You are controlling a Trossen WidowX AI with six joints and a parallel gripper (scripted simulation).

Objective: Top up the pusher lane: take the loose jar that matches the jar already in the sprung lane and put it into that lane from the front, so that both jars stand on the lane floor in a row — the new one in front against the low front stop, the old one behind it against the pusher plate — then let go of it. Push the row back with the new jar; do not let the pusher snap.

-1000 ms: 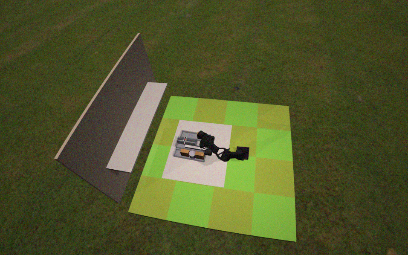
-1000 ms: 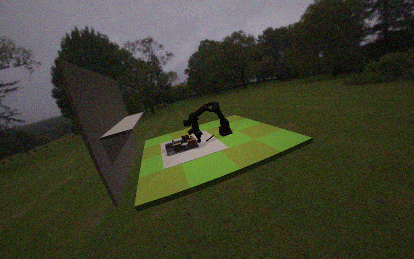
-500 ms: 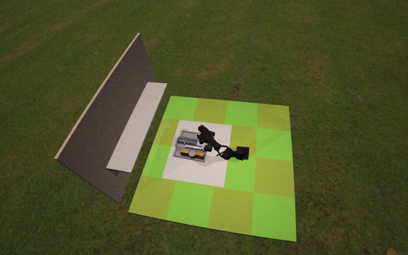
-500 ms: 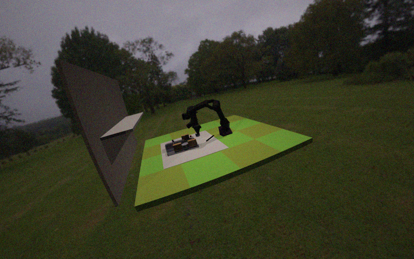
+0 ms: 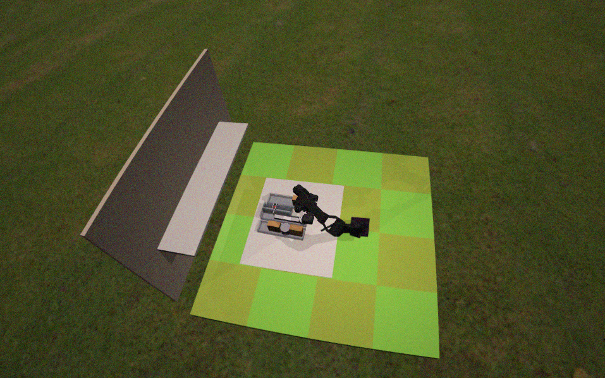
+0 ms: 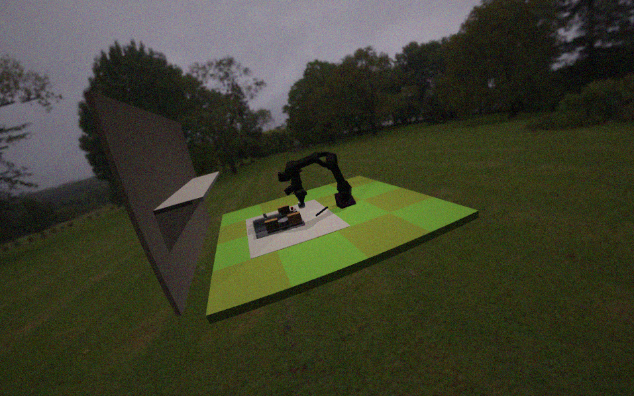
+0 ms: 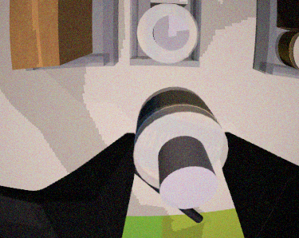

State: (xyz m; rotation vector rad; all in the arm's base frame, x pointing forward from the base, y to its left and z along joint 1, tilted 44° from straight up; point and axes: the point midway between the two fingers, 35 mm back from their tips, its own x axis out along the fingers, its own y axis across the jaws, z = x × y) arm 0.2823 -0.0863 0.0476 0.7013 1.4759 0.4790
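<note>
Now: gripper tip 15 cm short of the grey round tin, 6 cm to the right of it and 6 cm above it. Also, from my gripper tip: thin black rod: 12 cm behind, 1 cm to the left, 9 cm below; grey sprung lane: 20 cm ahead, 5 cm to the right, 7 cm below; pusher plate: 15 cm ahead, 5 cm to the right, 4 cm below.
</note>
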